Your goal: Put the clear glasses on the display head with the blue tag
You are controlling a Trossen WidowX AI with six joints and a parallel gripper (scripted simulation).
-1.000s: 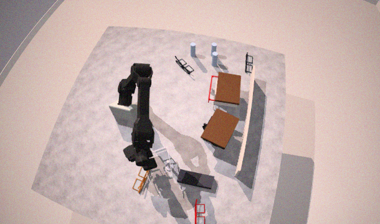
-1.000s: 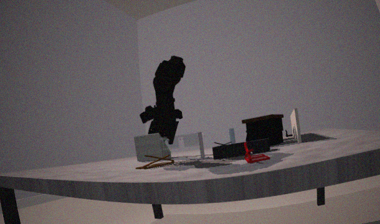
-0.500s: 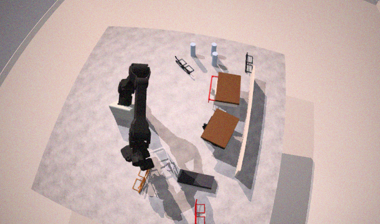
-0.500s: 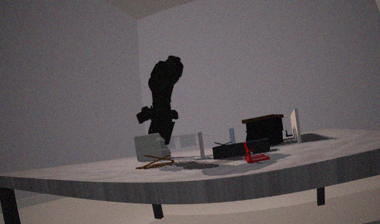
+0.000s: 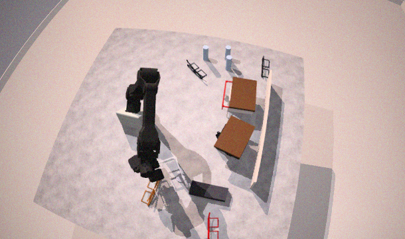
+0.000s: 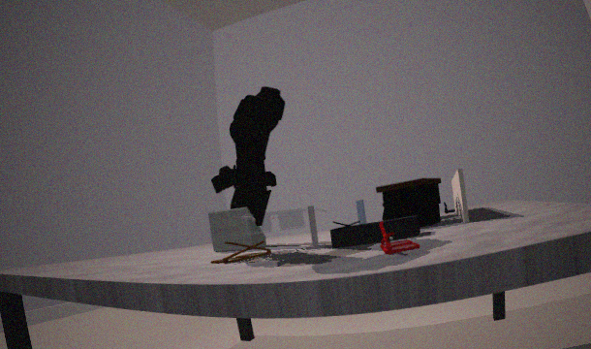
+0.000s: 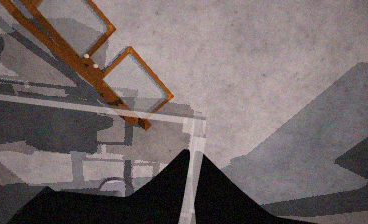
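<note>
Right now my gripper tip is 12 cm short of the post, 4 cm above it and 1 cm to the left of it. Round my gripper tip: pale panel 46 cm ahead, 28 cm to the left; black box 25 cm ahead, 6 cm to the right, 4 cm below.
</note>
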